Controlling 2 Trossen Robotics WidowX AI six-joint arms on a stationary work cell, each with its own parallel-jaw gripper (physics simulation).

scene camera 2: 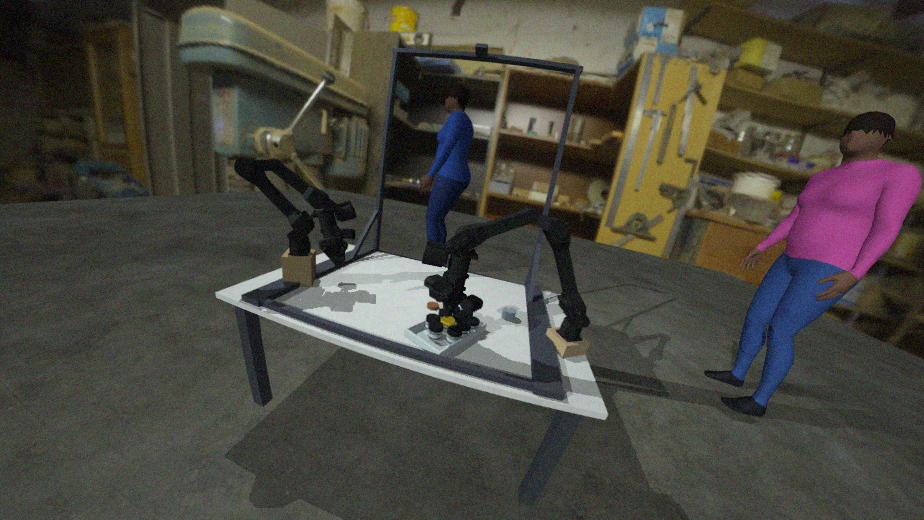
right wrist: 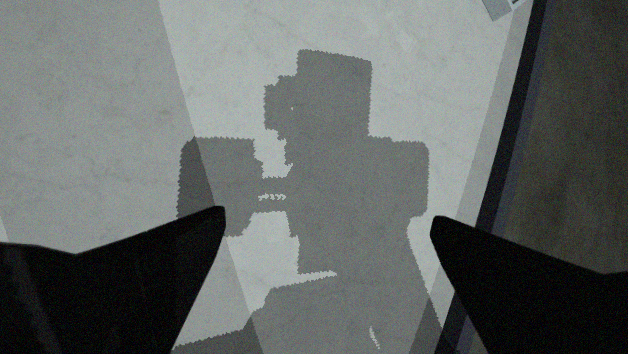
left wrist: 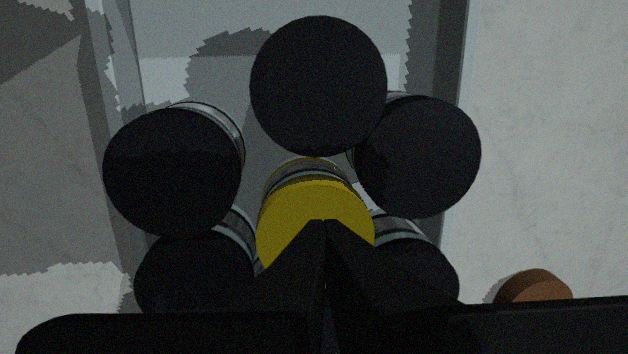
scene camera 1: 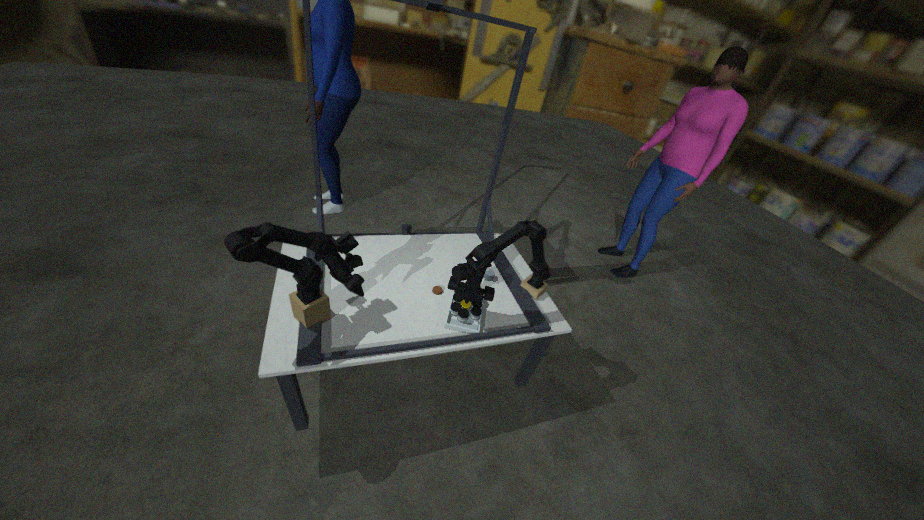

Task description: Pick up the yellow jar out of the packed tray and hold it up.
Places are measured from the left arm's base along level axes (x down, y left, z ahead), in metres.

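Where they show: left gripper, between the fingertips: (scene camera 2: 446,316) (left wrist: 322,232) (scene camera 1: 466,302); right gripper, between the fingertips: (scene camera 2: 341,266) (right wrist: 330,221) (scene camera 1: 357,291); left arm's base, origin of its link: (scene camera 2: 568,335) (scene camera 1: 535,283); right arm's base, origin of its link: (scene camera 2: 299,253) (scene camera 1: 308,295).
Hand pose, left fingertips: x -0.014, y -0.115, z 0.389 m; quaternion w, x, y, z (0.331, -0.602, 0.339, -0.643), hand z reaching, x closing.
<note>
Things, the pixels of their top centre, and the offset from my left fingertips. "spot": a spot on its surface instead.
- yellow-lidded jar, centre of its top: (left wrist: 316,240) (scene camera 2: 448,319) (scene camera 1: 466,303) dy -0.005, dx +0.014, dz -0.009 m
- pale tray, centre of its top: (left wrist: 297,212) (scene camera 2: 448,326) (scene camera 1: 466,307) dy +0.000, dx +0.035, dz -0.011 m
- black-lidded jar, centre of its top: (left wrist: 319,90) (scene camera 2: 436,325) (scene camera 1: 463,312) dy +0.023, dx +0.014, dz +0.036 m
- small orange-brown round object, centre of its top: (left wrist: 539,311) (scene camera 2: 433,304) (scene camera 1: 437,289) dy -0.161, dx +0.048, dz +0.002 m
- pale grey object, centre of its top: (scene camera 2: 510,309) (scene camera 1: 489,272) dy -0.079, dx +0.025, dz -0.271 m
- dark frame, a spot on its surface: (scene camera 2: 562,135) spot: dy -0.359, dx -0.677, dz -0.520 m
The yellow-lidded jar (scene camera 1: 465,304) (scene camera 2: 447,320) (left wrist: 315,202) stands among several black-lidded jars in the pale tray (scene camera 1: 462,329) (scene camera 2: 442,349) (left wrist: 452,125). A black-lidded jar (left wrist: 318,86) is just above it in the left wrist view, with others on both sides. My left gripper (left wrist: 322,232) is shut and empty; its fingertips overlap the near part of the yellow lid in that view. The height between them is hard to tell. My right gripper (right wrist: 330,221) is open and empty above the table, away from the tray.
A small orange-brown round object (scene camera 1: 437,290) (scene camera 2: 432,305) (left wrist: 537,287) lies beside the tray. A pale grey object (scene camera 1: 490,275) (scene camera 2: 510,311) stands near the left arm's base. A dark frame (scene camera 1: 510,116) (scene camera 2: 562,135) rises at the table's back. Two people stand beyond the table.
</note>
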